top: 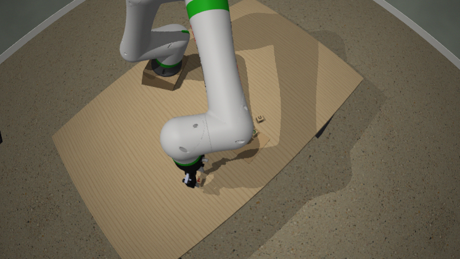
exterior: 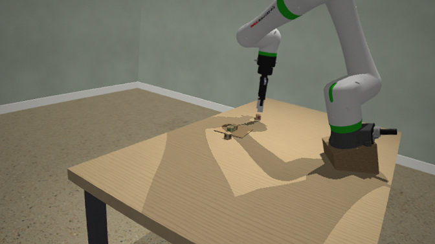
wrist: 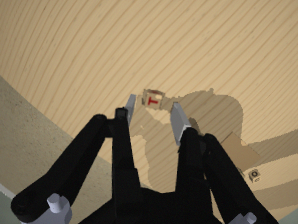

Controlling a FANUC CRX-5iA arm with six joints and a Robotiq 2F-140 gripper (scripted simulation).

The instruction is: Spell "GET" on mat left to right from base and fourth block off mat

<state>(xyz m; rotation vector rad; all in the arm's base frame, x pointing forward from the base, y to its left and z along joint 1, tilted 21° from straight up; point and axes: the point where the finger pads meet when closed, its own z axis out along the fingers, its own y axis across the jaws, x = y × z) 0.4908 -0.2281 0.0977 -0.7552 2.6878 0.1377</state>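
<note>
Right now my hand is 10 mm past the mat, 250 mm to the right of it and 80 mm above it.
</note>
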